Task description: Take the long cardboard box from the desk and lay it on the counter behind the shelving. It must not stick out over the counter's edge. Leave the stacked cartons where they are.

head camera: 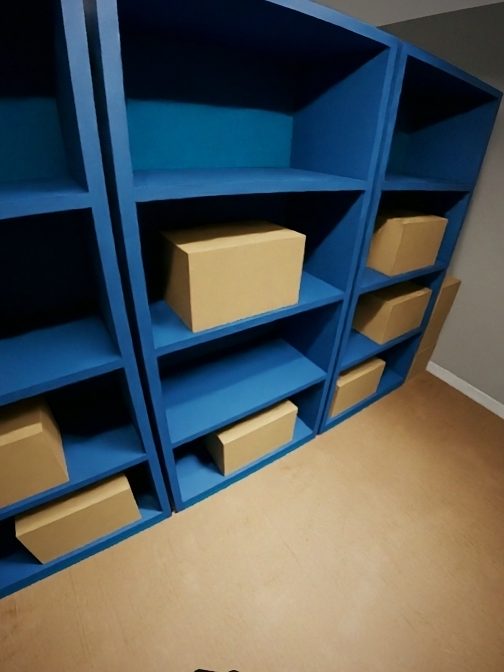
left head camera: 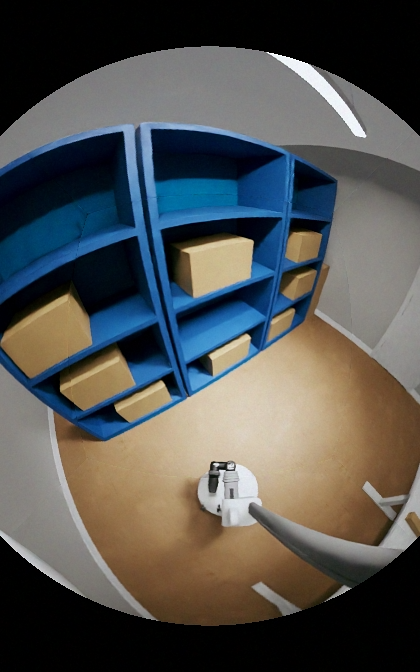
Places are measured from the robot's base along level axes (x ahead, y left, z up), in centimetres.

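Pixels of known places: hand, tool point: (left head camera: 210, 509).
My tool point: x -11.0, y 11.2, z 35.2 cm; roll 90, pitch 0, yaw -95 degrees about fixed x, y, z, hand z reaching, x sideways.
Observation:
Behind a point stands the place of what it marks.
A piece of a cardboard box (left head camera: 414, 525) shows at the right edge of the left head view, on a white desk (left head camera: 397, 536); most of it is cut off, so I cannot tell if it is the long box. My gripper (left head camera: 213, 486) is folded down at the wrist over the round white base, apart from the desk and shelving; its fingers are too small to tell open from shut. Tall brown cartons (head camera: 442, 314) (left head camera: 321, 285) stand at the far right end of the shelving, partly hidden by it. The counter does not show in either view.
Blue shelving (head camera: 244, 181) @(x 104.7, y 3.2, z 142.0 cm) (left head camera: 220, 216) @(x 104.0, y 2.4, z 140.0 cm) with several cardboard boxes stands across from my base. Brown floor (head camera: 325, 542) @(x 72.5, y -40.3, z -2.8 cm) (left head camera: 300, 425) @(x 47.3, y -69.2, z -2.7 cm) lies between. A grey wall (head camera: 482, 325) @(x 188.6, y -164.5, z 53.3 cm) (left head camera: 370, 260) @(x 167.7, y -178.6, z 110.5 cm) is at the right. White legs (left head camera: 378, 500) stand near the right edge.

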